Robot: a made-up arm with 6 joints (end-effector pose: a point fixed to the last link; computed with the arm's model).
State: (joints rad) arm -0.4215 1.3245 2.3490 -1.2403 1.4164 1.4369
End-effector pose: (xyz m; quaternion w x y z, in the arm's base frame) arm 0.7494 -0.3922 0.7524 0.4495 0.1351 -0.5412 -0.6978
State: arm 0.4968 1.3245 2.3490 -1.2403 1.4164 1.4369
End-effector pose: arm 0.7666 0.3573 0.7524 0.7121 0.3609 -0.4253 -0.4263
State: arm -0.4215 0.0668 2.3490 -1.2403 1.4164 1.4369
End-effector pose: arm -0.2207 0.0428 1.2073 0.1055 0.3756 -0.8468 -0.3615
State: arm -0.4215 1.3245 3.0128 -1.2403 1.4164 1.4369
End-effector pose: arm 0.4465 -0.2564 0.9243 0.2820 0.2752 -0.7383 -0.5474
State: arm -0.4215 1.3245 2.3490 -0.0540 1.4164 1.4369
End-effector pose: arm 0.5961 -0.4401 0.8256 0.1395 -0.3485 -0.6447 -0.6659
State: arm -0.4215 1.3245 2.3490 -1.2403 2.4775 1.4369
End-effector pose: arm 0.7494 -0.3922 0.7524 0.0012 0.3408 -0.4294 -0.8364
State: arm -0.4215 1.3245 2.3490 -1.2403 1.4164 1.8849
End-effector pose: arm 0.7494 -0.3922 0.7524 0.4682 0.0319 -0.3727 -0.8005
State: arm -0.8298 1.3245 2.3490 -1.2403 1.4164 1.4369
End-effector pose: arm 0.5321 -0.6575 0.7524 0.2987 0.0226 -0.5573 -0.7744
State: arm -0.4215 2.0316 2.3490 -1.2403 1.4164 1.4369
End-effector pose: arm 0.8631 -0.4432 0.0833 0.5735 -0.0301 -0.2669 -0.7739
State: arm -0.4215 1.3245 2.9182 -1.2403 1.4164 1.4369
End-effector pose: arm 0.4951 -0.2782 0.9139 0.3082 0.2568 -0.7147 -0.5729
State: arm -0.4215 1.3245 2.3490 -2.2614 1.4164 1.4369
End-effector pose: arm 0.7900 -0.2440 0.7668 0.5960 0.5204 -0.3008 -0.5324
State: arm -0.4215 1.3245 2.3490 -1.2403 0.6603 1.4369
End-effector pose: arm 0.7494 -0.3922 0.7524 0.6996 -0.0381 -0.5302 -0.4774
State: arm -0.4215 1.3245 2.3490 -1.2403 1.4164 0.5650
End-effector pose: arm 0.7494 -0.3922 0.7524 0.3504 0.3122 -0.7852 -0.4040
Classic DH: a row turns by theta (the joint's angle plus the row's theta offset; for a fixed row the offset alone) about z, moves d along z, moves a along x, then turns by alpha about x. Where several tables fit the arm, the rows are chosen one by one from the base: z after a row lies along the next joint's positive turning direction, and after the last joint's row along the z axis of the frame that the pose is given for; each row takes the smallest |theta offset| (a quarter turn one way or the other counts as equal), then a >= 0, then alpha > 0; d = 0 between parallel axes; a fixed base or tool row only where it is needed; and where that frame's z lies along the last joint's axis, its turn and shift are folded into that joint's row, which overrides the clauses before.
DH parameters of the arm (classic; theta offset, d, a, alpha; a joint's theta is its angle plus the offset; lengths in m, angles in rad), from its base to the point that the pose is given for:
joint 1: 0 0.249 0 -1.5708
joint 2: -1.5708 0 0.4423 3.1416
joint 3: 0 0 0 -1.5708
joint 4: 0 -0.5538 0 1.5708
joint 5: 0 0.1579 0 -1.5708
joint 6: 1.5708 0 0 1.5708
tool (fixed): -1.5708 0 0 0

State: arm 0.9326 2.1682 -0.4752 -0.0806 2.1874 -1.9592
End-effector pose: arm 0.0508 -0.1957 -0.2533 0.5979 0.6603 0.4484 0.0743
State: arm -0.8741 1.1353 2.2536 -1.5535 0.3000 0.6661
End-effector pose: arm 0.5017 -0.6039 0.8646 0.7012 0.1660 -0.6626 -0.2043
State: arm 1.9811 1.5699 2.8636 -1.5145 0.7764 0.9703
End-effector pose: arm -0.2892 0.6871 0.7389 0.4634 0.7581 -0.0014 0.4589
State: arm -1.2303 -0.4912 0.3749 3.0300 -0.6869 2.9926
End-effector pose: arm 0.1936 -0.0765 1.0723 0.6096 -0.3139 -0.6321 -0.3609
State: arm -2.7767 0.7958 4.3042 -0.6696 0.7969 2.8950
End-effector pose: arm 0.1764 0.1999 0.4514 0.7302 0.3137 0.5905 0.1406
